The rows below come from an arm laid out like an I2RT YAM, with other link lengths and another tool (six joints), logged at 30 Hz.
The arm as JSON. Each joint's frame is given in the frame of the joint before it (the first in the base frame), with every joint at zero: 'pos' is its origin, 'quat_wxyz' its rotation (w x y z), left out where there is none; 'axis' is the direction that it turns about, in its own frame. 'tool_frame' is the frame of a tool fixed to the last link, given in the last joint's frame.
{
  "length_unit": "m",
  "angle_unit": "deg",
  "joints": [
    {
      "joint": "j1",
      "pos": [
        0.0,
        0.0,
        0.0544
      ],
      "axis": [
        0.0,
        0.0,
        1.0
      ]
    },
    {
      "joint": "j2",
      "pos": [
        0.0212,
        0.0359,
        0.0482
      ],
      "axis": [
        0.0,
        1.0,
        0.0
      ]
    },
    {
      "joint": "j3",
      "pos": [
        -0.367,
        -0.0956,
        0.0
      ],
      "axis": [
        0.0,
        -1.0,
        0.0
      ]
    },
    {
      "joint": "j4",
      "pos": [
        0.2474,
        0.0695,
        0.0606
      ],
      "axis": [
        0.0,
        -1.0,
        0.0
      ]
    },
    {
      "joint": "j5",
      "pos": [
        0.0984,
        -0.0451,
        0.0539
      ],
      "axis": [
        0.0,
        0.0,
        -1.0
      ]
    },
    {
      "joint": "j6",
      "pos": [
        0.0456,
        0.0,
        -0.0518
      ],
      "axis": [
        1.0,
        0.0,
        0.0
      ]
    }
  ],
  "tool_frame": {
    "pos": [
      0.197,
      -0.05,
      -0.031
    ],
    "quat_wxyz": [
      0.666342,
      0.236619,
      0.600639,
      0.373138
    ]
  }
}
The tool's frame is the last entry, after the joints.
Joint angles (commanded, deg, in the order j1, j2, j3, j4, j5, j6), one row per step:
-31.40 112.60 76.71 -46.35 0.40 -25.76
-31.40 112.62 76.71 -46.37 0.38 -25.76
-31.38 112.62 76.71 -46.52 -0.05 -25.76
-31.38 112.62 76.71 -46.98 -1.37 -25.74
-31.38 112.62 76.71 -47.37 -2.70 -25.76
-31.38 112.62 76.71 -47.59 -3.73 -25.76
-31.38 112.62 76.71 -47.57 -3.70 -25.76
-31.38 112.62 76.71 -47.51 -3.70 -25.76
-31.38 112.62 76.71 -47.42 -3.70 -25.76
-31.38 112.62 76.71 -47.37 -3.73 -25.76
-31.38 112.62 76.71 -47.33 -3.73 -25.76
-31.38 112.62 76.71 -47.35 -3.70 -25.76
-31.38 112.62 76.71 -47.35 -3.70 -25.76
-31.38 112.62 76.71 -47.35 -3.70 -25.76
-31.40 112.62 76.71 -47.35 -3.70 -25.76
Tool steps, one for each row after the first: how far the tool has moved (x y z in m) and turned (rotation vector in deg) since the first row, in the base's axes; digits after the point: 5 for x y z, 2 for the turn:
-0.00008 0.00015 -0.00018 0.04 0.02 0.00
0.00027 0.00225 -0.00073 0.48 -0.07 0.08
0.00098 0.00838 -0.00232 1.84 -0.36 0.23
0.00209 0.01435 -0.00372 3.17 -0.71 0.41
0.00335 0.01875 -0.00465 4.15 -1.06 0.53
0.00338 0.01858 -0.00462 4.12 -1.06 0.53
0.00369 0.01839 -0.00458 4.09 -1.11 0.53
0.00415 0.01811 -0.00453 4.04 -1.19 0.53
0.00447 0.01807 -0.00452 4.04 -1.25 0.54
0.00468 0.01794 -0.00449 4.02 -1.28 0.54
0.00450 0.01790 -0.00448 4.00 -1.25 0.54
0.00450 0.01790 -0.00448 4.00 -1.25 0.54
0.00450 0.01790 -0.00448 4.00 -1.25 0.54
0.00440 0.01778 -0.00448 4.00 -1.25 0.52

